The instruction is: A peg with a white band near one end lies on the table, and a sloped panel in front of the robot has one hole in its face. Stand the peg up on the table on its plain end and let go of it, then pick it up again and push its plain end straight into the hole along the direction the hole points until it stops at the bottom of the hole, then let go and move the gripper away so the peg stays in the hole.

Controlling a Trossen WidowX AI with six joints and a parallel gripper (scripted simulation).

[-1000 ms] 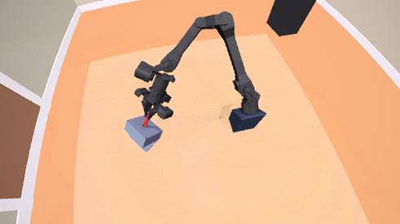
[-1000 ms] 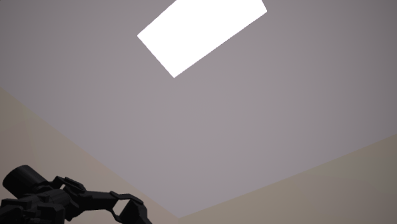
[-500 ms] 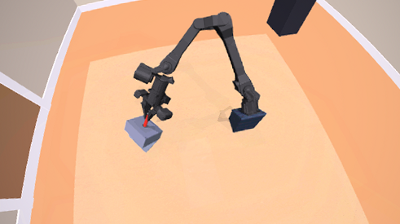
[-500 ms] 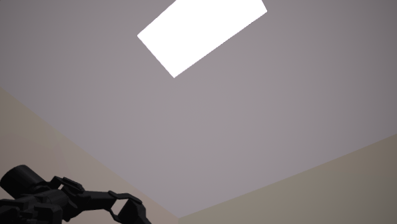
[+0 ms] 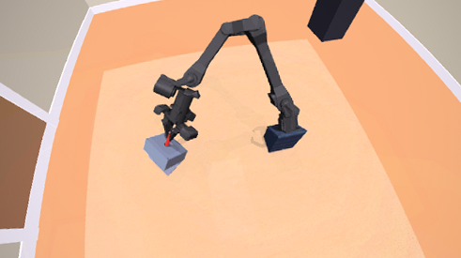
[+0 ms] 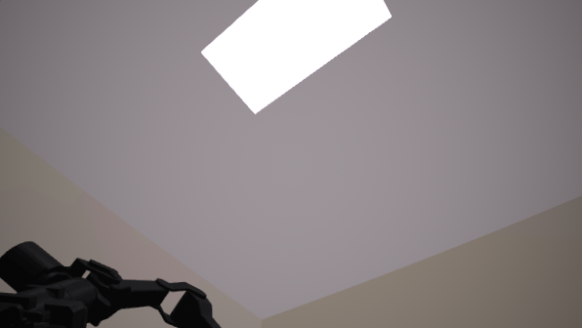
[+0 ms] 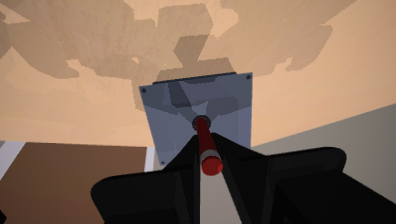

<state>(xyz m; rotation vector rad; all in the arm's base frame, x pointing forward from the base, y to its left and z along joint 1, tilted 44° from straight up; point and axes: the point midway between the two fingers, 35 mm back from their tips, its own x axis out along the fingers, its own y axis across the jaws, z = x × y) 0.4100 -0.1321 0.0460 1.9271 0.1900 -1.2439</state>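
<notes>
My gripper tip is 3 cm short of the grey-blue sloped panel, 2 cm to the right of it and 4 cm above it. Round my gripper tip: red peg (1 cm behind, 1 cm to the right, 1 cm above).
</notes>
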